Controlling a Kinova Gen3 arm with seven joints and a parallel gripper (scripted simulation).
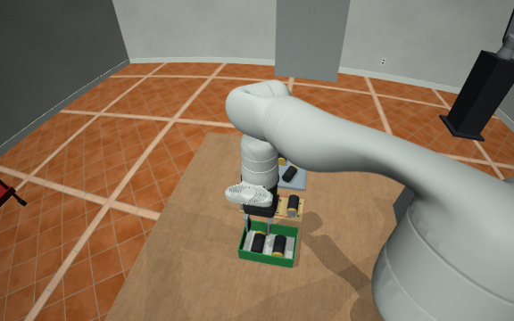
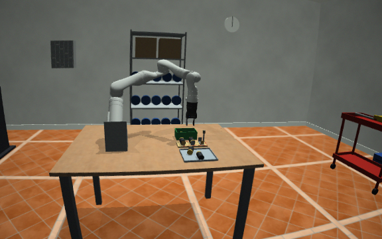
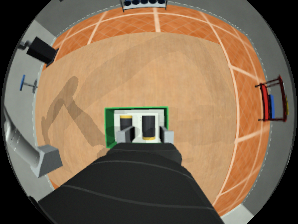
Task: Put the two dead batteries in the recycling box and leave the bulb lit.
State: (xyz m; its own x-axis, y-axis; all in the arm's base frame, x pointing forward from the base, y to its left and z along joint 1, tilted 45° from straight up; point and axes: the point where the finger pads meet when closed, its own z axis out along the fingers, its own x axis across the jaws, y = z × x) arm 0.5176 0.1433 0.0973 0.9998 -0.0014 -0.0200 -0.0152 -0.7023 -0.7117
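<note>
Now: hand 20 mm past the grey tray, 320 mm to the left of it and 110 mm above it. The rest, counted from my hand: green recycling box 30 mm behind, 100 mm below.
</note>
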